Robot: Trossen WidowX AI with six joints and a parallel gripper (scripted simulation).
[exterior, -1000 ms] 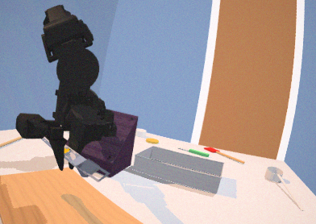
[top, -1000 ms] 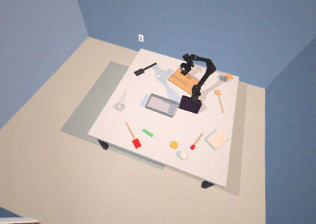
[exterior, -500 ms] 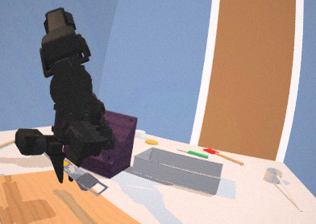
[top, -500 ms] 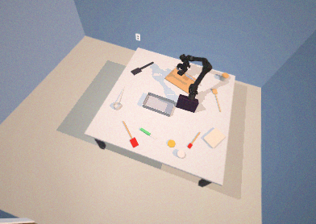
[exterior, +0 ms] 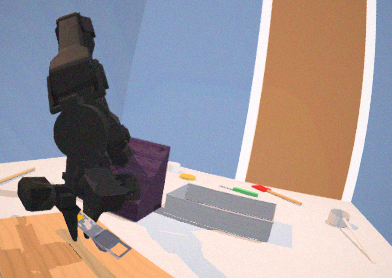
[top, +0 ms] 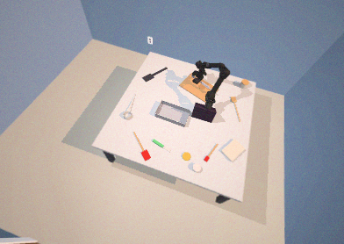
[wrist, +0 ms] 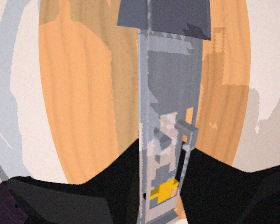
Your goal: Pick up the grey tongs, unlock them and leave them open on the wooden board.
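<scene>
My gripper tip is 1 cm past the yellow lock piece and 4 cm below it. The rest, counted from my gripper tip: black spatula: 50 cm ahead, 2 cm to the right, 6 cm below; then wooden board: 2 cm behind, 1 cm to the left, 6 cm below; then grey roasting tin: 16 cm ahead, 43 cm to the left, 4 cm below.
</scene>
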